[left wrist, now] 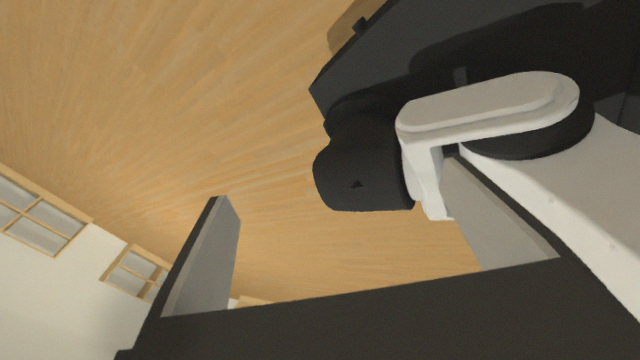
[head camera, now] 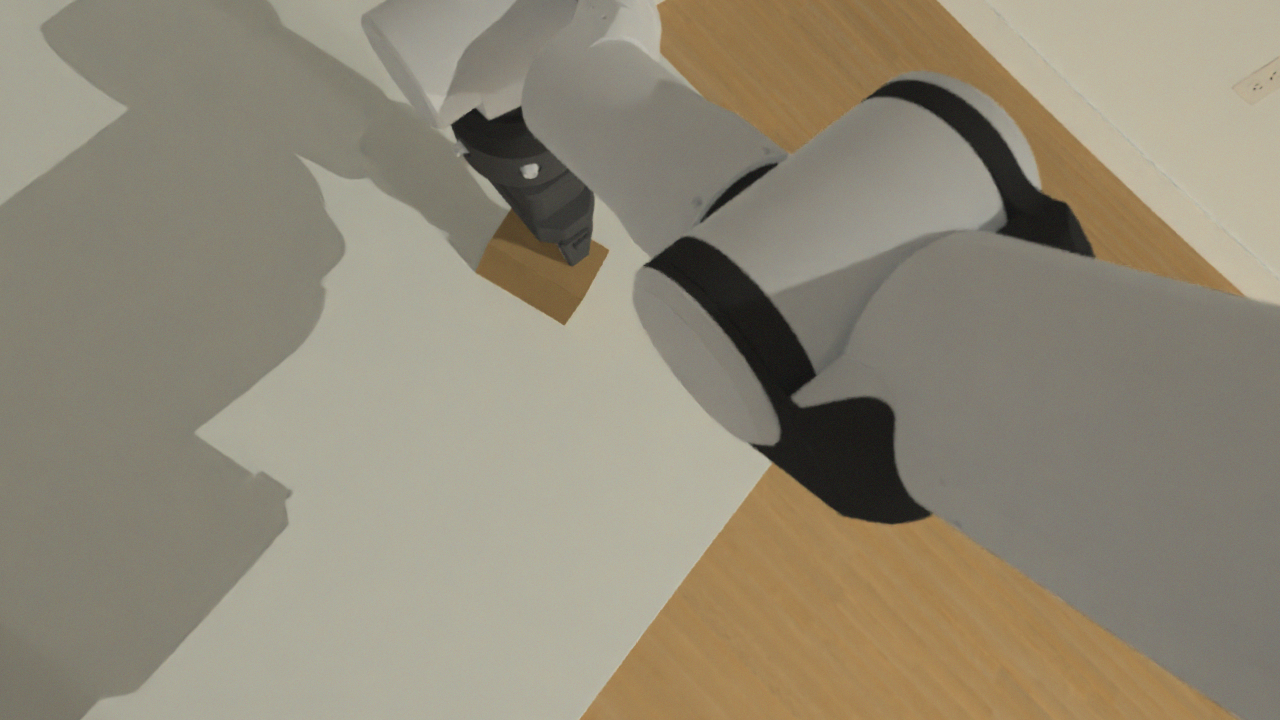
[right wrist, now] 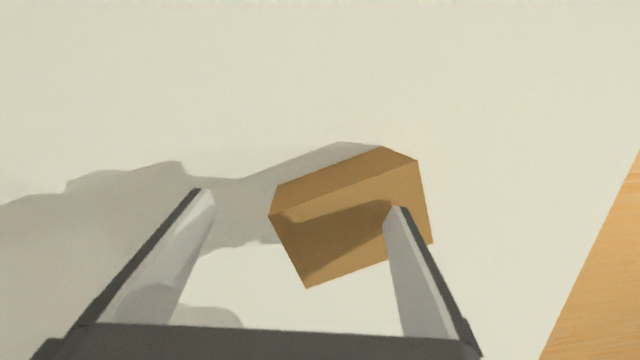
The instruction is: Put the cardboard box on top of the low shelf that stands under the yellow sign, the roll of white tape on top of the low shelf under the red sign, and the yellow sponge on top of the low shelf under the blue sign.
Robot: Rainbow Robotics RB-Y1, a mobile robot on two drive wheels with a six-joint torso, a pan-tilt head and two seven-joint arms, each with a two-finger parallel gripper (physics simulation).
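Frame: origin at the robot's base, x ahead, y left, z up, level; millimetres.
Seen in the pictures: left gripper, fingertip midpoint: [left wrist: 336, 191]; right gripper, fingertip midpoint: [head camera: 538, 210] [right wrist: 302, 208].
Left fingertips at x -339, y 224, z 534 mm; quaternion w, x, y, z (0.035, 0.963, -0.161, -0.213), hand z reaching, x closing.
A point is followed by its place in that frame.
The brown cardboard box [head camera: 534, 275] @[z 765, x 260, y -409 mm] [right wrist: 350, 215] @[z 771, x 277, y -447 mm] stands on a white table top [head camera: 501, 465] @[z 721, x 154, y -299 mm] [right wrist: 500, 125] @[z 721, x 146, y -502 mm]. My right gripper [right wrist: 302, 208] @[z 771, x 306, y -451 mm] is open. In the right wrist view its right-hand finger overlaps the right part of the box, and its left-hand finger is to the left of the box, apart from it. In the head camera view the right gripper's fingertip hides part of the box's top; whether they touch cannot be told. My left gripper [left wrist: 336, 191] @[z 534, x -339, y 224 mm] is open and empty, over the wooden floor. The tape, the sponge, the shelves under the signs and the signs do not show.
The table's edge crosses the lower middle of the head camera view, with wooden floor [head camera: 805, 608] @[z 1, x -349, y -867 mm] [left wrist: 175, 125] @[z 1, x -1328, y 150 mm] beyond it. My dark wheeled base [left wrist: 450, 40] @[z 170, x -291, y 141 mm] is near the left gripper. Wood-framed window-like panels [left wrist: 42, 215] @[z 228, x -5152, y -76 mm] are at the left of the left wrist view. A wall [head camera: 1118, 116] @[z 115, x -81, y -2700 mm] is at the upper right.
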